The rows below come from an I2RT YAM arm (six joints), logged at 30 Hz.
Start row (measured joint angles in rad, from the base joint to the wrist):
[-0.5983, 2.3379, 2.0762, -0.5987, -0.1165, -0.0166]
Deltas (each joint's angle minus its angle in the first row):
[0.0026, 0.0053, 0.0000, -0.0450, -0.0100, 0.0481]
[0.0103, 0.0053, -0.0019, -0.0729, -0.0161, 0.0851]
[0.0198, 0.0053, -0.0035, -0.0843, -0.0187, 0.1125]
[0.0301, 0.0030, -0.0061, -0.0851, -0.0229, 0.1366]
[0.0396, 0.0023, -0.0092, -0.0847, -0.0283, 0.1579]
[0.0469, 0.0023, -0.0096, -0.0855, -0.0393, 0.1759]
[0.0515, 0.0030, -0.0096, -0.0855, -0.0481, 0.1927]
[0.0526, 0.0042, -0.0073, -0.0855, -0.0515, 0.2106]
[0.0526, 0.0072, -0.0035, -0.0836, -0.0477, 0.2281]
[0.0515, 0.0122, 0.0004, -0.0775, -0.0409, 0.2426]
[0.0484, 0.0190, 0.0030, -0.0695, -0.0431, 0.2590]
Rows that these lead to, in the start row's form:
[-0.5957, 2.3432, 2.0762, -0.6437, -0.1265, 0.0315]
[-0.5880, 2.3432, 2.0743, -0.6716, -0.1326, 0.0685]
[-0.5785, 2.3432, 2.0727, -0.6830, -0.1352, 0.0959]
[-0.5682, 2.3409, 2.0701, -0.6838, -0.1394, 0.1200]
[-0.5587, 2.3402, 2.0670, -0.6834, -0.1448, 0.1413]
[-0.5514, 2.3402, 2.0666, -0.6842, -0.1558, 0.1593]
[-0.5468, 2.3409, 2.0666, -0.6842, -0.1646, 0.1761]
[-0.5457, 2.3421, 2.0689, -0.6842, -0.1680, 0.1940]
[-0.5457, 2.3451, 2.0727, -0.6823, -0.1642, 0.2115]
[-0.5468, 2.3501, 2.0766, -0.6762, -0.1574, 0.2260]
[-0.5499, 2.3569, 2.0792, -0.6682, -0.1596, 0.2424]

